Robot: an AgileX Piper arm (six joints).
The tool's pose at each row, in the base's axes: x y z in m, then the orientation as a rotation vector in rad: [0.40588, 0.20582, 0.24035, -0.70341, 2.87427, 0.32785]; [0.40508, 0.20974, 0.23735, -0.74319, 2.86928, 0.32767]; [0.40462, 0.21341, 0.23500, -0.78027, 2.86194, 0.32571]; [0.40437, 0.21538, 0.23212, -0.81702, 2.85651, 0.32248]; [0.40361, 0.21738, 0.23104, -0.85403, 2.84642, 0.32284]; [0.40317, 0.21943, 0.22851, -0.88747, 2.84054, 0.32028]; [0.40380, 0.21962, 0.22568, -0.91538, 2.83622, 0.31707]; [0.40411, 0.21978, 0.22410, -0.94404, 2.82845, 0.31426]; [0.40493, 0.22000, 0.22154, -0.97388, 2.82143, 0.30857]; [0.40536, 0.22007, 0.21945, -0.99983, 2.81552, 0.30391]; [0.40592, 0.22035, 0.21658, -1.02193, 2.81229, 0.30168]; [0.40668, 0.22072, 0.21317, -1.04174, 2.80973, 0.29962]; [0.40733, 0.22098, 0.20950, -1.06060, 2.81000, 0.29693]
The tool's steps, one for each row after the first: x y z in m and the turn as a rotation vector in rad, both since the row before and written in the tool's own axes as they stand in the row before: [-0.00038, 0.00325, 0.00378, -0.00351, 0.00708, -0.02588]; [-0.00080, 0.00296, 0.00313, -0.00178, 0.00465, -0.02486]; [-0.00014, 0.00130, 0.00324, -0.00132, 0.00683, -0.02412]; [-0.00015, 0.00189, 0.00147, -0.00304, 0.00276, -0.02527]; [-0.00019, 0.00151, 0.00291, -0.00155, 0.00609, -0.02201]; [-0.00004, -0.00066, 0.00283, -0.00078, 0.00598, -0.01819]; [-0.00002, -0.00030, 0.00159, -0.00052, 0.00334, -0.01958]; [-0.00026, -0.00071, 0.00259, 0.00095, 0.00503, -0.02017]; [0.00004, -0.00052, 0.00207, 0.00051, 0.00474, -0.01741]; [-0.00004, -0.00055, 0.00288, -0.00118, 0.00557, -0.01413]; [-0.00015, -0.00070, 0.00344, -0.00114, 0.00541, -0.01251]; [0.00004, -0.00075, 0.00366, -0.00131, 0.00772, -0.01104]
